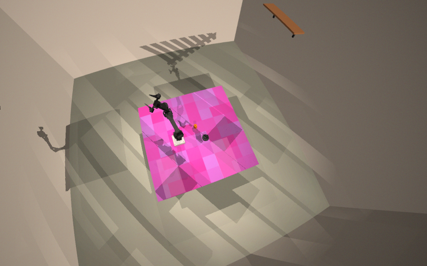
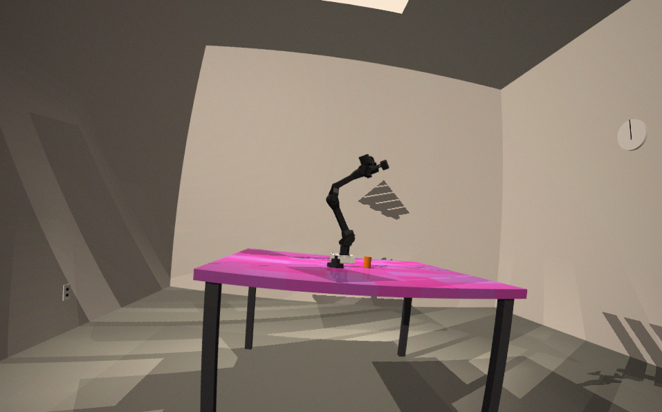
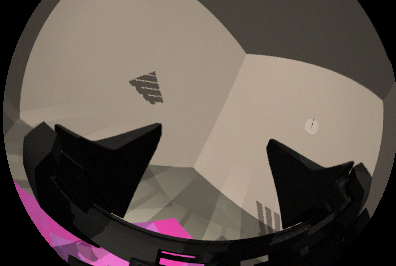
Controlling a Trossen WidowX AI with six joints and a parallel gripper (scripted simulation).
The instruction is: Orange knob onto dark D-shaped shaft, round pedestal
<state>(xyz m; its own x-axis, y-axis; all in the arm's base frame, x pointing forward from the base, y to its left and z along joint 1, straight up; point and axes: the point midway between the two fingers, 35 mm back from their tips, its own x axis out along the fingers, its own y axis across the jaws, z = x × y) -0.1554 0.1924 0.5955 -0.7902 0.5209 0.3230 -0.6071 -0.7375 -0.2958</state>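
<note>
The orange knob lies 620 mm below my gripper tip, 420 mm ahead of it and 100 mm to the right of it. Round my gripper tip: dark round pedestal: 620 mm below, 510 mm ahead, 280 mm to the right.
</note>
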